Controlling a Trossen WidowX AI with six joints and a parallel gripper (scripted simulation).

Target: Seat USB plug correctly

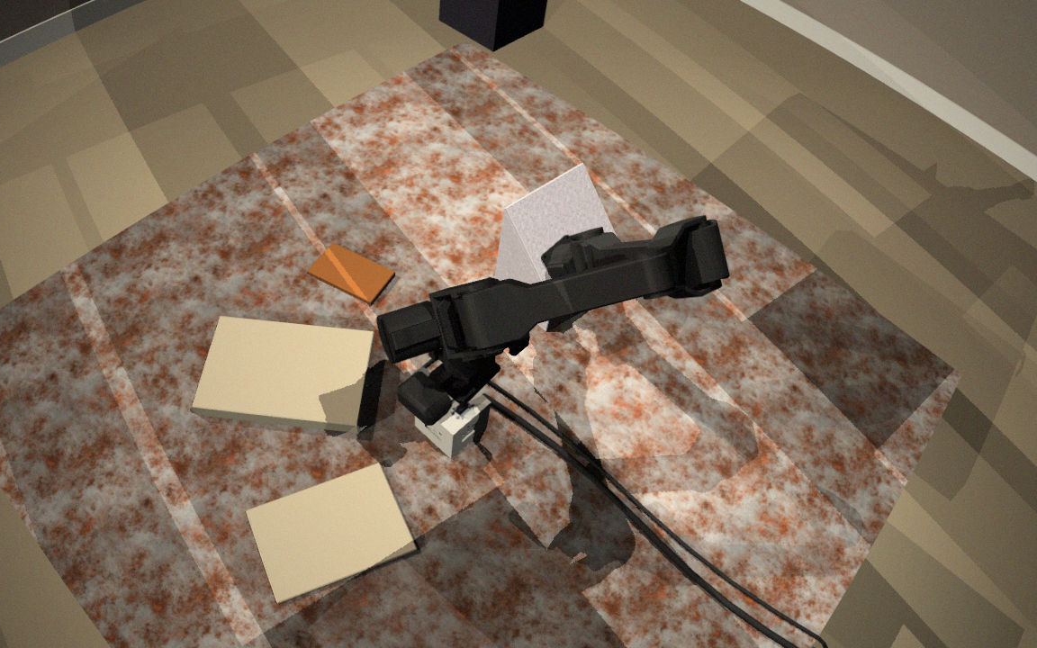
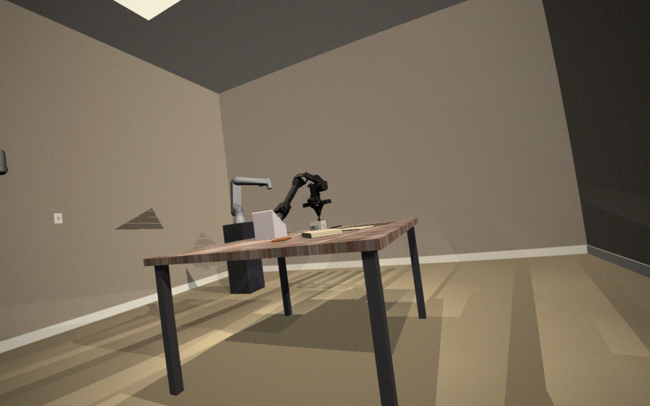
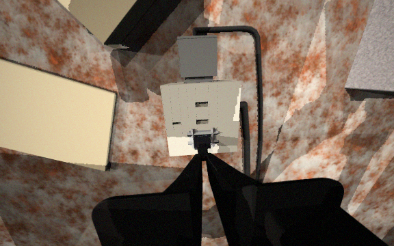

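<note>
My gripper tip is 20 mm above the black USB plug. The rest, counted from my gripper tip: orange tile (90 mm behind, 340 mm to the right, 100 mm below); then thick beige slab (120 mm ahead, 260 mm to the right, 90 mm below); then thin beige plate (230 mm ahead, 20 mm to the right, 100 mm below).
</note>
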